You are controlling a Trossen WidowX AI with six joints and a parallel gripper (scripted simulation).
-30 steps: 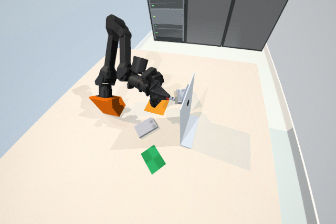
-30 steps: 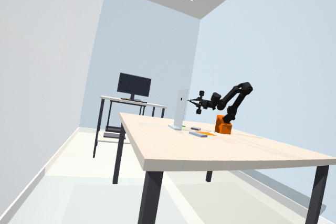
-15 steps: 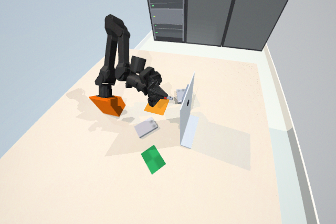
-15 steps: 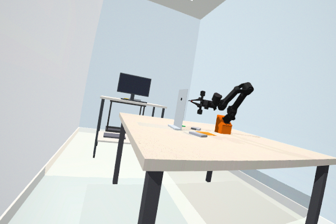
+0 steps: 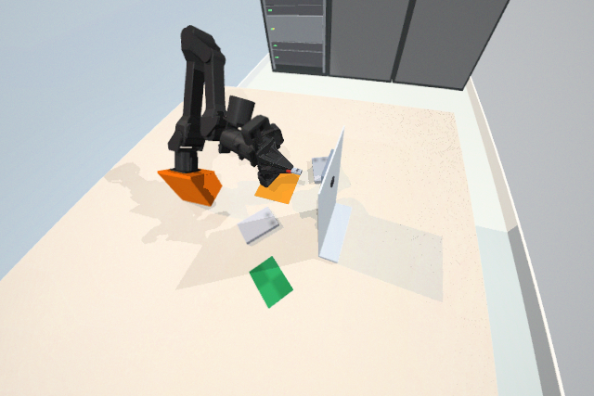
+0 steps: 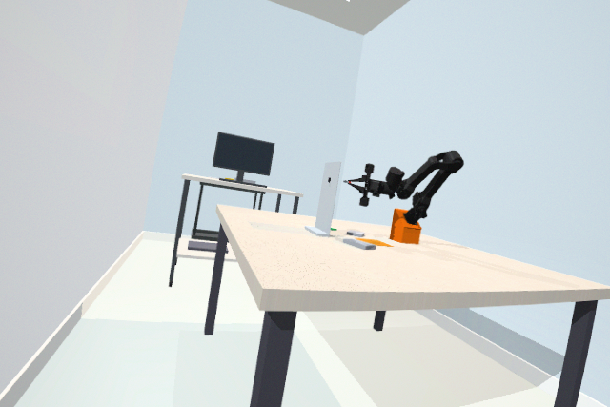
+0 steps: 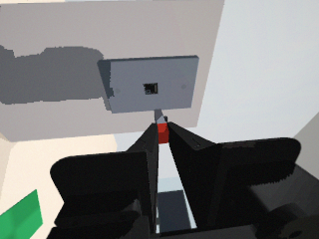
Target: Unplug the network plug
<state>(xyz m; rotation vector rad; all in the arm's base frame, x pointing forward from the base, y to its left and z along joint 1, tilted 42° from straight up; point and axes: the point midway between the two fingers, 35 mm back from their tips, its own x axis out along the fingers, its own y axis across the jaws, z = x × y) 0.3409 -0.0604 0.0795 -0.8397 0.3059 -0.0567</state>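
My gripper tip is 240 mm above the orange marked square, 110 mm past it and 100 mm to the right of it. The rest, counted from my gripper tip: network plug right at my gripper tip; then upright panel 100 mm below, 90 mm ahead; then green square 240 mm below, 180 mm to the right, 20 mm behind.
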